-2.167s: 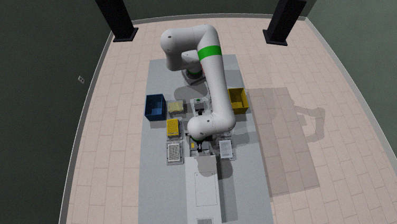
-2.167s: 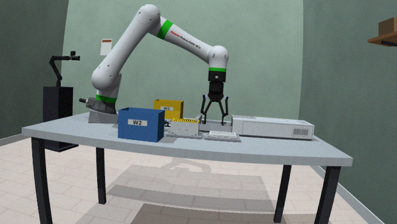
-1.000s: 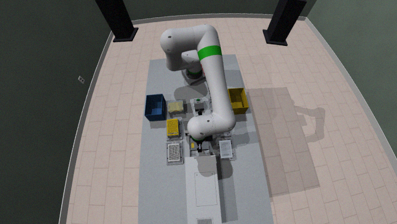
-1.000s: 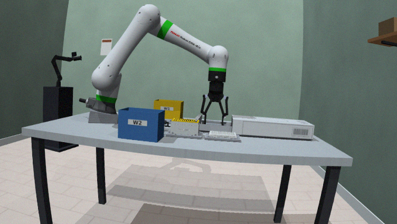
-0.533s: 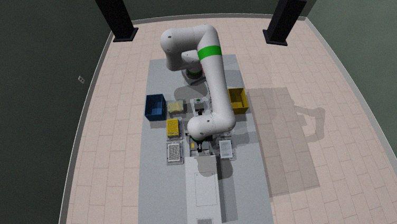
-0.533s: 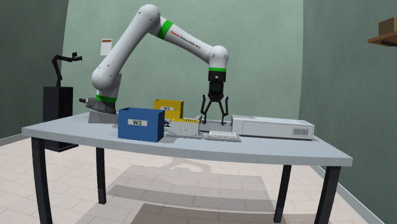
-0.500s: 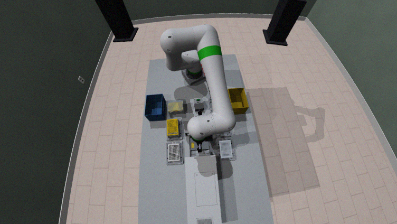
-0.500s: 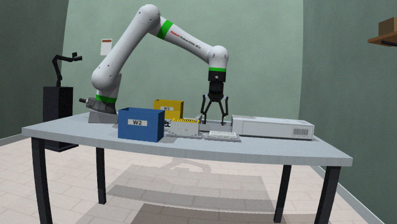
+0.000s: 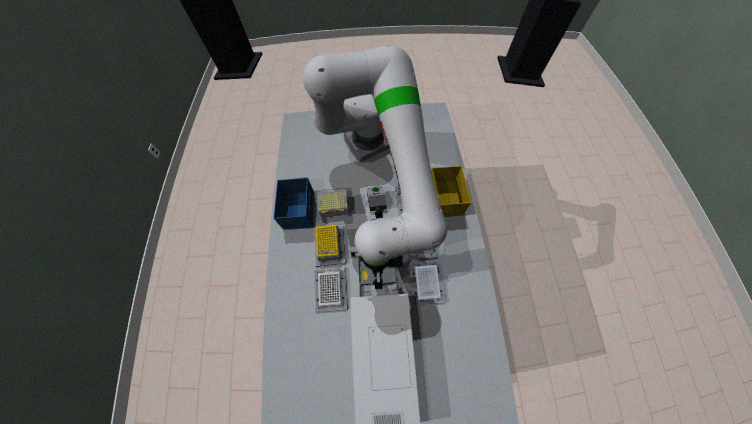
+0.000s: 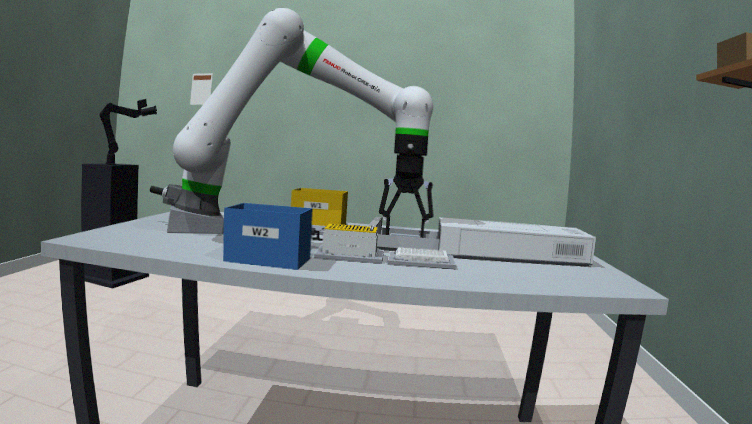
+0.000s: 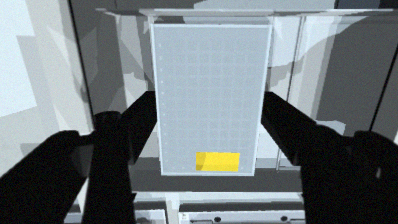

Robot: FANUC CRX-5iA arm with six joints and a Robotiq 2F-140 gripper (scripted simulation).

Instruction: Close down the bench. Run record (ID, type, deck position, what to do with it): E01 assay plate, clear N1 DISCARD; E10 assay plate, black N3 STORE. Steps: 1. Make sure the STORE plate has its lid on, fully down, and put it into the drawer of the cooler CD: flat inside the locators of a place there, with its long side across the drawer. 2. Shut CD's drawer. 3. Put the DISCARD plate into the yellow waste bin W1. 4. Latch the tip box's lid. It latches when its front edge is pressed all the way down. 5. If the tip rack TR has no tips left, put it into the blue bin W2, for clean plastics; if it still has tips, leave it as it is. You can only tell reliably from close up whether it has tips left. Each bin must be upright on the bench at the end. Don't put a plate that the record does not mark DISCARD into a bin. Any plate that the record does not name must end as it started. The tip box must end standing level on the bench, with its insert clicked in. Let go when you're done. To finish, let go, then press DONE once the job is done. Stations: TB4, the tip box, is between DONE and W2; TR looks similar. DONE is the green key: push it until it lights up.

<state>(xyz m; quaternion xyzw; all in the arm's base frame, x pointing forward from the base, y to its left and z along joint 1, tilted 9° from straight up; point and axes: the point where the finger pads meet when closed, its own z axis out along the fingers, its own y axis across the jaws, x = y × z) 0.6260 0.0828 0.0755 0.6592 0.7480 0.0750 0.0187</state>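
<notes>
Now: hand 20 mm above the clear plate lid. Also, from my hand: cooler CD: 170 mm ahead, 20 mm to the left; then cooler drawer: 30 mm ahead, 10 mm below; then black assay plate: 20 mm below.
</notes>
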